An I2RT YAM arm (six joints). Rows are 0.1 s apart.
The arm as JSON. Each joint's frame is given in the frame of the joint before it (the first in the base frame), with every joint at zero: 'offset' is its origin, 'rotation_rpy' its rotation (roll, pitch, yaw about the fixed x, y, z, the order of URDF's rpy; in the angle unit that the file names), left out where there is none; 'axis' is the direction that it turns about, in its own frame. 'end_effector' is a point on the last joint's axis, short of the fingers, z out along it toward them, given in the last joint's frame.
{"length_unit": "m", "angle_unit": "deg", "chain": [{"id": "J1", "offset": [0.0, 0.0, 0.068], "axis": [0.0, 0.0, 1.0]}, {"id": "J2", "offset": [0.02, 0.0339, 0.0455], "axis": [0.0, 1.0, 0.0]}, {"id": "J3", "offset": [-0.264, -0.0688, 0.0], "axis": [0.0, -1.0, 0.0]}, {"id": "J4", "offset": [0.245, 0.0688, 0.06], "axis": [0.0, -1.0, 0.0]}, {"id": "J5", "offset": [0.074, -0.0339, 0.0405], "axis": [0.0, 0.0, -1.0]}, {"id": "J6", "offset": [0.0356, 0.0, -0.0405], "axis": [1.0, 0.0, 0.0]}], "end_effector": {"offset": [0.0, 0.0, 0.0], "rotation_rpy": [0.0, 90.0, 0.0]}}
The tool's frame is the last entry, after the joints.
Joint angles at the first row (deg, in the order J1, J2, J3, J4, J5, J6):
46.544 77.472 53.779 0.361 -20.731 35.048
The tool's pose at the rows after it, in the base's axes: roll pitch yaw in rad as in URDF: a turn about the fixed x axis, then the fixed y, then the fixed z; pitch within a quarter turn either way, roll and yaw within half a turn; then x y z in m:
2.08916 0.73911 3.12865 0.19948 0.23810 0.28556
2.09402 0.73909 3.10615 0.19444 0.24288 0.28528
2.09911 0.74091 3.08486 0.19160 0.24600 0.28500
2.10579 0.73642 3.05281 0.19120 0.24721 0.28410
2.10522 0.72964 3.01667 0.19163 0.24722 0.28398
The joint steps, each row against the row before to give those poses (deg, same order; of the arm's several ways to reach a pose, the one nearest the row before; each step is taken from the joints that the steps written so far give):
1.377 -0.001 -0.111 0.678 1.879 0.852
1.596 0.002 -0.086 0.262 2.886 1.115
1.028 0.087 0.000 0.175 2.339 0.765
0.458 0.153 0.000 -0.001 2.338 1.049
0.153 0.022 0.000 0.045 1.901 1.180

